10 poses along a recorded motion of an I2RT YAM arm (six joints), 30 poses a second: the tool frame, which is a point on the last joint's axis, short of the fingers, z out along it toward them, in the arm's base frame.
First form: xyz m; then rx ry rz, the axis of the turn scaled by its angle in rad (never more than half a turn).
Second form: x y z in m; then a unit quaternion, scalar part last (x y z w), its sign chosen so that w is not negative. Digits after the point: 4 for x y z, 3 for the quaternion.
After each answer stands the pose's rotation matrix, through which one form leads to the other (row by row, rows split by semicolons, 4 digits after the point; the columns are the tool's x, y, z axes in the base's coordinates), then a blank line. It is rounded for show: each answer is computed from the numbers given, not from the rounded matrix.
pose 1, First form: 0.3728, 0.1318, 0.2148, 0.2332, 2.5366, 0.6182
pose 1, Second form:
0.3728, 0.1318, 0.2148, 0.086, 0.935, 0.228, 0.257
-0.8529 0.0435 0.5203; 0.2780 0.8813 0.3820; -0.4419 0.4705 -0.7638

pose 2, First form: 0.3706, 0.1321, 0.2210, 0.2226, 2.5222, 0.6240
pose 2, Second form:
0.3706, 0.1321, 0.2210, 0.082, 0.933, 0.231, 0.264
-0.8473 0.0319 0.5301; 0.2754 0.8799 0.3872; -0.4541 0.4741 -0.7543

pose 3, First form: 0.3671, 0.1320, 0.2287, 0.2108, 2.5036, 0.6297
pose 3, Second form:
0.3671, 0.1320, 0.2287, 0.078, 0.930, 0.234, 0.272
-0.8395 0.0183 0.5430; 0.2730 0.8783 0.3925; -0.4698 0.4778 -0.7423

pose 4, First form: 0.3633, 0.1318, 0.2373, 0.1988, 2.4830, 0.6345
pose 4, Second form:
0.3633, 0.1318, 0.2373, 0.074, 0.927, 0.237, 0.282
-0.8303 0.0041 0.5573; 0.2710 0.8768 0.3972; -0.4870 0.4808 -0.7291

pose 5, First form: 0.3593, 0.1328, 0.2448, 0.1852, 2.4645, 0.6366
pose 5, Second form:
0.3593, 0.1328, 0.2448, 0.069, 0.924, 0.239, 0.290
-0.8216 -0.0103 0.5700; 0.2670 0.8764 0.4008; -0.5037 0.4814 -0.7173

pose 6, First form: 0.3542, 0.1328, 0.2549, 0.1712, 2.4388, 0.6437
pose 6, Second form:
0.3542, 0.1328, 0.2549, 0.065, 0.920, 0.243, 0.302
-0.8093 -0.0278 0.5867; 0.2653 0.8738 0.4075; -0.5240 0.4854 -0.6998

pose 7, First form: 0.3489, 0.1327, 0.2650, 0.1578, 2.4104, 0.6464
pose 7, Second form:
0.3489, 0.1327, 0.2650, 0.060, 0.915, 0.245, 0.315
-0.7943 -0.0450 0.6059; 0.2642 0.8724 0.4112; -0.5471 0.4866 -0.6811

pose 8, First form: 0.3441, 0.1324, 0.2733, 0.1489, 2.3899, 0.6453
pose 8, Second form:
0.3441, 0.1324, 0.2733, 0.057, 0.911, 0.246, 0.325
-0.7825 -0.0564 0.6200; 0.2634 0.8724 0.4117; -0.5641 0.4855 -0.6679

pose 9, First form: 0.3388, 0.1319, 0.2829, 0.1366, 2.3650, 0.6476
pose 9, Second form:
0.3388, 0.1319, 0.2829, 0.052, 0.907, 0.248, 0.336
-0.7685 -0.0720 0.6358; 0.2620 0.8712 0.4153; -0.5838 0.4857 -0.6506

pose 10, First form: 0.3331, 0.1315, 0.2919, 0.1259, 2.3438, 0.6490
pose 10, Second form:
0.3331, 0.1315, 0.2919, 0.049, 0.903, 0.250, 0.346
-0.7560 -0.0854 0.6489; 0.2606 0.8702 0.4181; -0.6004 0.4852 -0.6357

